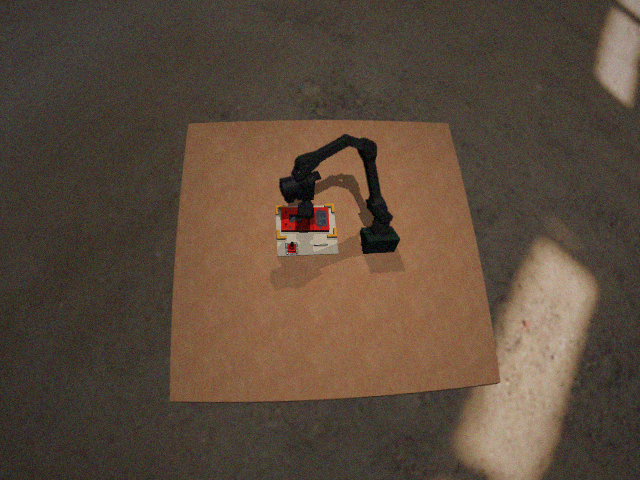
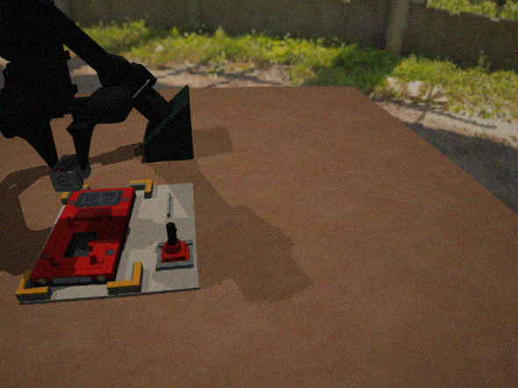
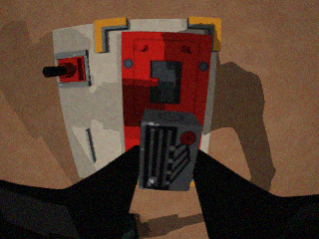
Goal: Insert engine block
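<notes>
Right now the grey plate is 11 cm below my gripper tip and 3 cm to the left of it. Also, from my gripper tip: grey engine block 1 cm below.
</notes>
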